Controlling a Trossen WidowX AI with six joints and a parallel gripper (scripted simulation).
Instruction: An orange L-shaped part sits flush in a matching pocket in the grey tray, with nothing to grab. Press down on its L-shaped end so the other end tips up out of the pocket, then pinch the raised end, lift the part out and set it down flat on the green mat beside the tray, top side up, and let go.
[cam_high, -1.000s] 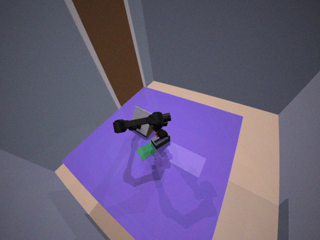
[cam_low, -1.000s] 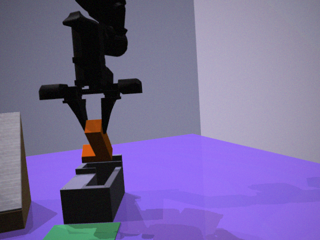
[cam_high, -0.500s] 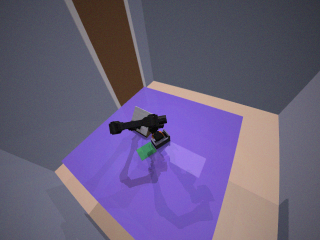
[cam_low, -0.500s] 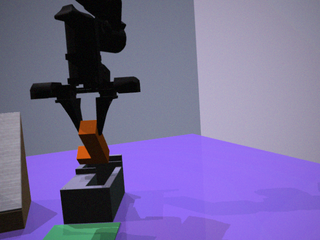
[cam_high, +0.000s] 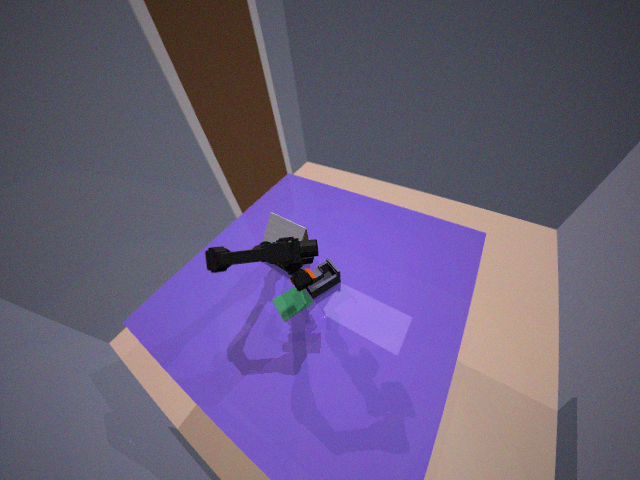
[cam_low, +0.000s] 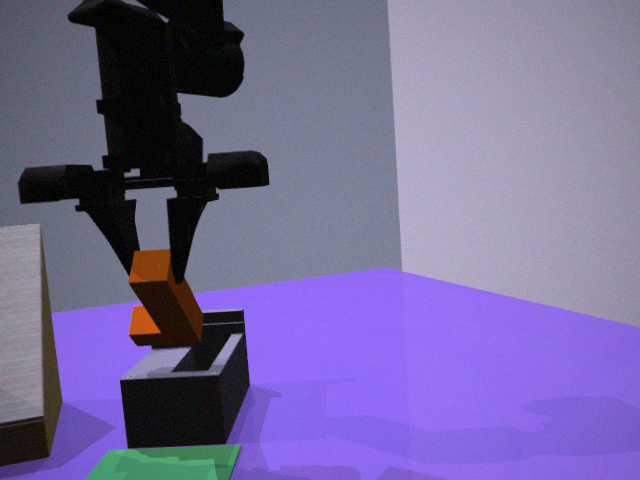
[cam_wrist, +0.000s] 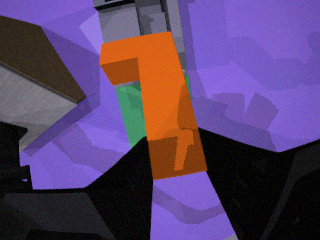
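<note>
The green mat is 3 cm behind my gripper tip, 4 cm to the right of it and 17 cm below it. Round my gripper tip: orange L-shaped part (4 cm to the left, 3 cm below).
</note>
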